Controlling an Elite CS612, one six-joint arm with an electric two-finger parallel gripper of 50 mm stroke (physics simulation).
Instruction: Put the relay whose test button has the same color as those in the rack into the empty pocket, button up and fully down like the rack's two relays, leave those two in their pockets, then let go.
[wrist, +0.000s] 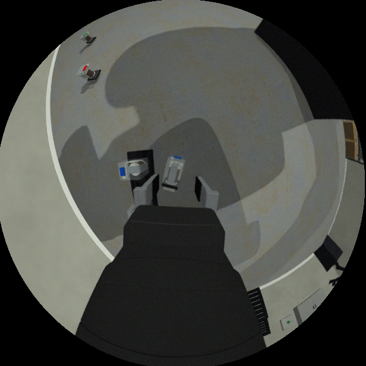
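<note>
The black rack (147, 154) is left of centre in the wrist view. A relay (135, 168) with a blue button stands in it, button up. Part of a second pale relay (132, 209) shows near the rack's lower end, mostly hidden by my gripper body. A loose relay (174, 172) with a blue button at its far end and a black base at its near end lies right of the rack and appears to be on its side. My gripper (176, 182) is open and empty. The loose relay shows between and just beyond the two fingers. The empty pocket is not clearly visible.
A relay with a red button (85, 70) and a relay with a green button (86, 37) stand far off at the upper left. A large black object (300, 75) is at the upper right. The table's pale edge (50, 125) curves along the left.
</note>
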